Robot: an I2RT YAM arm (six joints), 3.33 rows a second.
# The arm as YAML. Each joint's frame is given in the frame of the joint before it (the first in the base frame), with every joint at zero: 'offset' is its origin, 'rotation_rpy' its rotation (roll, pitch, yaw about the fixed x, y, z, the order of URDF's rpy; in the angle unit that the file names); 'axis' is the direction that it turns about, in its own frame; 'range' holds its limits. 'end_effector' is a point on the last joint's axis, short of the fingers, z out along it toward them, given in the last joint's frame.
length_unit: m
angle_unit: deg
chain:
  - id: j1
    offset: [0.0, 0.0, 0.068]
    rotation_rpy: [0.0, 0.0, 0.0]
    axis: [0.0, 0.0, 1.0]
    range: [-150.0, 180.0]
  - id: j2
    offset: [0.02, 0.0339, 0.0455]
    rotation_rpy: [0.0, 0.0, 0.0]
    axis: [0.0, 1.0, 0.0]
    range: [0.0, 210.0]
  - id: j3
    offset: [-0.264, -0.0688, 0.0]
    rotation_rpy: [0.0, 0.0, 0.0]
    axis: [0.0, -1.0, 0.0]
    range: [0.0, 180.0]
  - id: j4
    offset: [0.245, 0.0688, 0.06]
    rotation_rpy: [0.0, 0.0, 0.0]
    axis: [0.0, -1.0, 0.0]
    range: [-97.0, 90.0]
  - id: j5
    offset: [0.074, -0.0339, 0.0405]
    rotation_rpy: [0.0, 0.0, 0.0]
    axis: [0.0, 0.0, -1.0]
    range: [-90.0, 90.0]
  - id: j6
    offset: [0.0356, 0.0, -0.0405]
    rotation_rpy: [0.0, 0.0, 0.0]
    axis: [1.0, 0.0, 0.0]
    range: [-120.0, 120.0]
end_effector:
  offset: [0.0, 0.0, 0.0]
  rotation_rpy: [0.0, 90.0, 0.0]
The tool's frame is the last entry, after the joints.
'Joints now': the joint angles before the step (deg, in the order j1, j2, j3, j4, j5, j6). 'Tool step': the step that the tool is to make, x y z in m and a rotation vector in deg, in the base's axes. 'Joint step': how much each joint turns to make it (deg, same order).
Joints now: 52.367, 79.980, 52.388, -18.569, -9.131, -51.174
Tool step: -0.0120, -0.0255, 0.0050, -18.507, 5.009, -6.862
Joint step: 0.014, -1.147, 4.776, -23.580, 9.911, 1.422
